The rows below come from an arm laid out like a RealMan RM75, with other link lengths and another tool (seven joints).
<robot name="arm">
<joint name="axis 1" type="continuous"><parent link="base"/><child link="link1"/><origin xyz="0 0 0.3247" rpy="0 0 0"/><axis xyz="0 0 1"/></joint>
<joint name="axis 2" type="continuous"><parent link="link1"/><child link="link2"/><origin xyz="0 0 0" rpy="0 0 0"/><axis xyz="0 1 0"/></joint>
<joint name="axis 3" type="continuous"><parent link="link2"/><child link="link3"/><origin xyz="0 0 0.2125" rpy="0 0 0"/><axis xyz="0 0 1"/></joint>
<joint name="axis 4" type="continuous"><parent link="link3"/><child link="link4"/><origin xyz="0 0 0" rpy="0 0 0"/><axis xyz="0 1 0"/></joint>
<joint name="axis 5" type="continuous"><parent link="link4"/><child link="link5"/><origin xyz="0 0 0.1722" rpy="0 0 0"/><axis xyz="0 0 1"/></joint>
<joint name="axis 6" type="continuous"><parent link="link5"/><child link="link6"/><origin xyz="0 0 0" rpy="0 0 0"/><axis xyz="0 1 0"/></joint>
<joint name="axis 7" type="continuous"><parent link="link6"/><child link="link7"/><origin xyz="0 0 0.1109" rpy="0 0 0"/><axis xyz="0 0 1"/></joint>
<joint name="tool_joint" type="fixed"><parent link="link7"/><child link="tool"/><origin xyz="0.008 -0.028 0.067" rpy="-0.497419 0 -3.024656"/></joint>
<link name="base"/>
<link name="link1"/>
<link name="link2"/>
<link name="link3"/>
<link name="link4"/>
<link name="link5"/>
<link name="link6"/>
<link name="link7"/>
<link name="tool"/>
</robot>
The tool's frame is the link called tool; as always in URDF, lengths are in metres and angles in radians. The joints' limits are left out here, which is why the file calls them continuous.
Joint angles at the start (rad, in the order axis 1, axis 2, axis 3, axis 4, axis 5, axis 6, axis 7):
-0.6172, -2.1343, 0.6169, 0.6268, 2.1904, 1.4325, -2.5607
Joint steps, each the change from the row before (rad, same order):
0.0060, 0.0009, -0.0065, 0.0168, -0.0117, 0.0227, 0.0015
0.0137, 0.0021, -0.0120, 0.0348, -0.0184, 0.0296, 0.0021
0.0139, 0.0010, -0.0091, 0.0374, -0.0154, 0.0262, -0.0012
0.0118, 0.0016, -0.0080, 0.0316, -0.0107, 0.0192, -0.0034
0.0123, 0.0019, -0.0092, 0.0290, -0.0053, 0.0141, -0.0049
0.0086, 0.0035, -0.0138, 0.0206, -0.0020, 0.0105, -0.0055
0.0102, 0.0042, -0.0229, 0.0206, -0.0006, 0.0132, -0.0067
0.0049, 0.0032, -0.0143, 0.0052, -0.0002, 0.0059, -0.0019
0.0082, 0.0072, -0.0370, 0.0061, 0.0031, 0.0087, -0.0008
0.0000, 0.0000, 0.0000, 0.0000, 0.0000, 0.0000, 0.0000
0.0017, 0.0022, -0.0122, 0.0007, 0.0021, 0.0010, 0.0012
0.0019, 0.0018, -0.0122, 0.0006, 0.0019, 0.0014, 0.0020
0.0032, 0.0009, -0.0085, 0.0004, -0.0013, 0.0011, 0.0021
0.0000, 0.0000, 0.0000, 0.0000, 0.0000, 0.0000, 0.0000
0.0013, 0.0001, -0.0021, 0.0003, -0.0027, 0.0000, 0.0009
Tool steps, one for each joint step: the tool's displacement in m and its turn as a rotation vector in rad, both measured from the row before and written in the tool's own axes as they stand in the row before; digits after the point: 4 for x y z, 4 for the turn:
-0.0015, -0.0014, -0.0041, 0.0175, -0.0082, 0.0021
-0.0043, 0.0001, -0.0078, 0.0190, -0.0247, 0.0009
-0.0041, 0.0005, -0.0075, 0.0129, -0.0237, 0.0025
-0.0036, 0.0012, -0.0064, 0.0061, -0.0201, 0.0006
-0.0032, 0.0028, -0.0059, -0.0013, -0.0185, -0.0028
-0.0033, 0.0032, -0.0052, -0.0028, -0.0164, -0.0077
-0.0035, 0.0045, -0.0062, -0.0025, -0.0190, -0.0153
-0.0016, 0.0028, -0.0030, -0.0006, -0.0091, -0.0110
-0.0038, 0.0067, -0.0060, -0.0032, -0.0226, -0.0265
0.0000, 0.0000, 0.0000, 0.0000, 0.0000, 0.0000
-0.0014, 0.0022, -0.0016, -0.0020, -0.0079, -0.0077
-0.0012, 0.0021, -0.0015, -0.0014, -0.0078, -0.0073
-0.0007, 0.0016, -0.0013, 0.0004, -0.0067, -0.0069
0.0000, 0.0000, 0.0000, 0.0000, 0.0000, 0.0000
-0.0004, 0.0003, -0.0005, 0.0015, -0.0034, -0.0025

